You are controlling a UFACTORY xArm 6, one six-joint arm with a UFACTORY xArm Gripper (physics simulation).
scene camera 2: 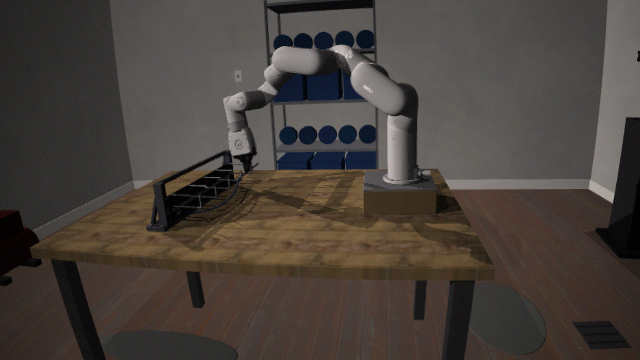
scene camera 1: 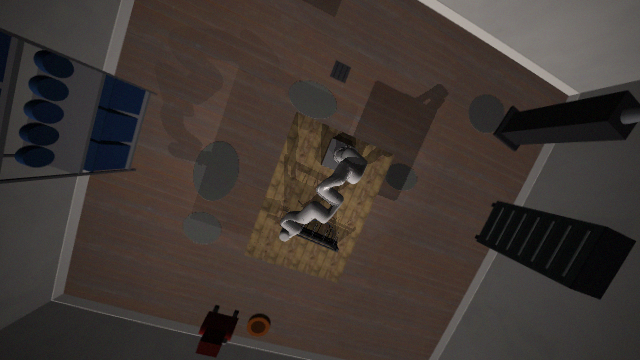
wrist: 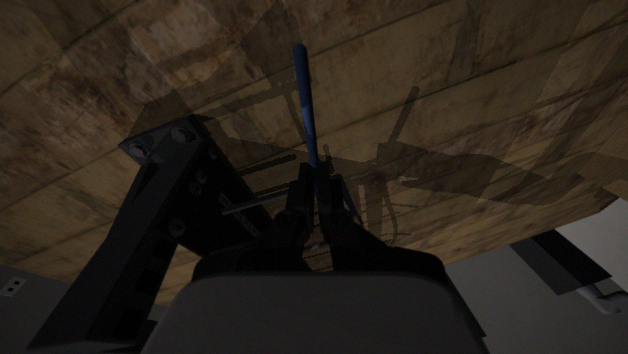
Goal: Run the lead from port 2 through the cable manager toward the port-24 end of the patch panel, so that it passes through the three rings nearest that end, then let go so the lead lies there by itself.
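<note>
My gripper (scene camera 2: pixel 247 171) (wrist: pixel 316 177) is shut on the blue lead, near its far end. A free tip of the lead (wrist: pixel 306 105) sticks out beyond the fingers. In scene camera 2 the lead (scene camera 2: pixel 231 196) curves from the panel's near end, beside the rings, up to the fingers. The black patch panel (scene camera 1: pixel 320 240) (scene camera 2: pixel 195 167) (wrist: pixel 117 255) stands upright on the table. The grey wire rings (scene camera 2: pixel 201 201) (wrist: pixel 257 203) of its cable manager stick out toward the arm. The gripper is above the table at the panel's far end. Whether the lead is inside any ring is unclear.
The wooden table (scene camera 1: pixel 270 240) (scene camera 2: pixel 320 245) carries the panel and the arm's base block (scene camera 2: pixel 400 201). The panel's end bracket is close beside the fingers in the wrist view. A storage rack (scene camera 2: pixel 325 148) with blue bins stands behind the table. Dark shadows cross the table top.
</note>
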